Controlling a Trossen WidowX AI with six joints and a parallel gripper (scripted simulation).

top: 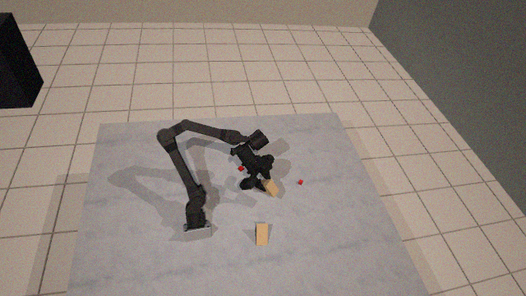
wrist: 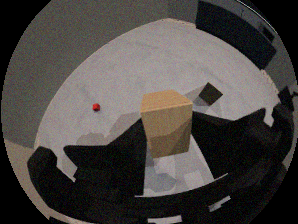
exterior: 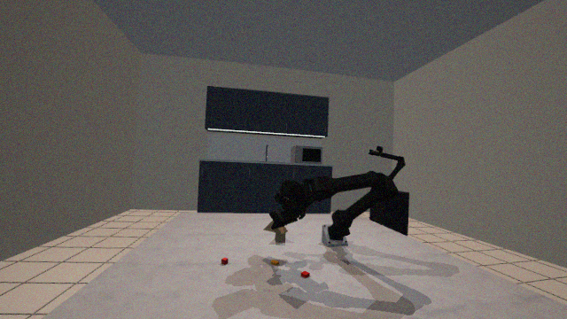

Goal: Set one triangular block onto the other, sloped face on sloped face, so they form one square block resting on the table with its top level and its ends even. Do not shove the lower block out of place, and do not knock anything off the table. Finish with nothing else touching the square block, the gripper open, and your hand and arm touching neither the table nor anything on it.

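Now: gripper tip 1 cm short of the small orange cube, 9 cm to the right of it and 10 cm above it. From my gripper tip the other things lie so: tan triangular block (1 cm above).
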